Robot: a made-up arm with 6 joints.
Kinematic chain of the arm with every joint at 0, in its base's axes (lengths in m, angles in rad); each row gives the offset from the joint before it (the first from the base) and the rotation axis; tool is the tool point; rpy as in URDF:
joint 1: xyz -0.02 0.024 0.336 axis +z
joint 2: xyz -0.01 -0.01 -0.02 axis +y
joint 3: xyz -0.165 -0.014 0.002 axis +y
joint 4: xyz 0.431 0.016 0.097 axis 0.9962 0 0.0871
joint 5: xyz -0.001 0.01 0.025 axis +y
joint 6: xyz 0.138 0.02 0.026 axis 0.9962 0 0.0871
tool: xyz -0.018 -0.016 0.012 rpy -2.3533 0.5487 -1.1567
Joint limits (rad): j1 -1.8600..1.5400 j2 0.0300..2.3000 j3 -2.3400..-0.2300 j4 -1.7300..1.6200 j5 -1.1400..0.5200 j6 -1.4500..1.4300
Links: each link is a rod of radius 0.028 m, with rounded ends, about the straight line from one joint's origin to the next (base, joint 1, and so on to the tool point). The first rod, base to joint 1, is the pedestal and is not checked.
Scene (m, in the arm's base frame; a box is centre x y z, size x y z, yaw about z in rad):
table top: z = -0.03
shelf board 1: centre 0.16 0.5 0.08 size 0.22 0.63 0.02 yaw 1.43
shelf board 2: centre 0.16 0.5 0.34 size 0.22 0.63 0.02 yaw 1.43
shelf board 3: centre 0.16 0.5 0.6 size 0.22 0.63 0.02 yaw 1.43
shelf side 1: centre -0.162 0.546 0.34 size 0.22 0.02 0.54 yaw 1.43
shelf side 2: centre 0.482 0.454 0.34 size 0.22 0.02 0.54 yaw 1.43
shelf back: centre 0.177 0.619 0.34 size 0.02 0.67 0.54 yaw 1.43
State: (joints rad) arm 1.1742 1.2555 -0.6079 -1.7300 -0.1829 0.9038
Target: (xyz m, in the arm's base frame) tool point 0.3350 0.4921 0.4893
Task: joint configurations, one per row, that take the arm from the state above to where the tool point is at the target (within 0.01 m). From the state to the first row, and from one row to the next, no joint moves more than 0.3 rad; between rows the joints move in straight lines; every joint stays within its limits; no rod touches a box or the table.
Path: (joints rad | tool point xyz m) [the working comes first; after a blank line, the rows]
Joints at the target: 0.8707 1.7625 -1.6121 -1.6325 -0.0328 0.9025
Straight joint move there: touches shelf board 2.

1: 0.9367 1.2875 -0.6245 -1.7300 -0.1528 0.8527 | 0.2033 0.4022 0.2054
2: 0.6992 1.3195 -0.6411 -1.7300 -0.1227 0.8016 | 0.2890 0.3382 0.1992
3: 0.4617 1.3515 -0.6577 -1.7300 -0.0926 0.7505 | 0.3569 0.2552 0.1930
4: 0.2242 1.3836 -0.6743 -1.7300 -0.0625 0.6993 | 0.4027 0.1579 0.1865
5: 0.2734 1.2160 -0.7239 -1.7300 -0.3347 0.7278 | 0.4004 0.2120 0.2892
6: 0.3227 1.0485 -0.7735 -1.7300 -0.6068 0.7563 | 0.3662 0.2530 0.3934
7: 0.3720 0.8810 -0.8230 -1.7300 -0.8790 0.7847 | 0.3043 0.2754 0.4893
8: 0.5382 1.1748 -1.0860 -1.6975 -0.5969 0.8240 | 0.3292 0.3413 0.5050
9: 0.7045 1.4686 -1.3490 -1.6650 -0.3149 0.8632 | 0.3416 0.4151 0.5054
10: 0.8707 1.7625 -1.6121 -1.6325 -0.0328 0.9025 | 0.3350 0.4921 0.4893

